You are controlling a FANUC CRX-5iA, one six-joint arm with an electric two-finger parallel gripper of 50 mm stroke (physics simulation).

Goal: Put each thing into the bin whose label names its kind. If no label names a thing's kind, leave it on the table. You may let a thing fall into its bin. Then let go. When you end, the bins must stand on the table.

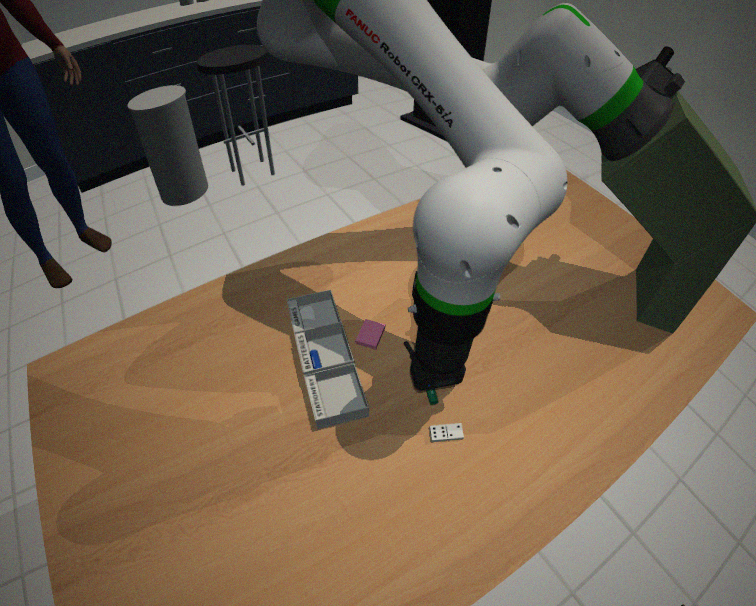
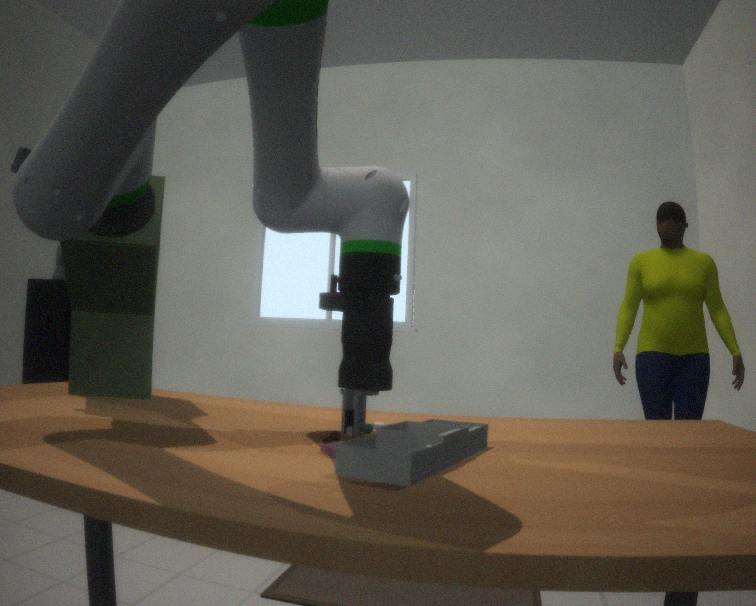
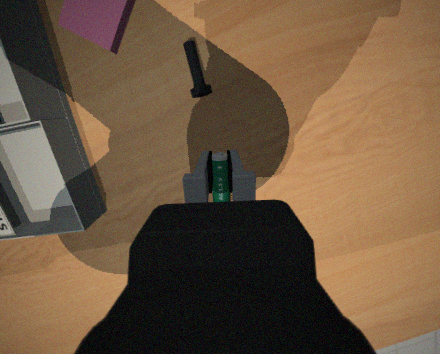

Note:
In view: the gripper (image 2: 353, 433), a black bolt (image 3: 200, 89), a green battery (image 3: 220, 190) and a grey three-part bin tray (image 2: 405, 453).
The grey three-part bin tray is seen too in image 1 (image 1: 335, 391) and in image 3 (image 3: 55, 190). The gripper also shows in image 1 (image 1: 427, 383) and in image 3 (image 3: 220, 163).

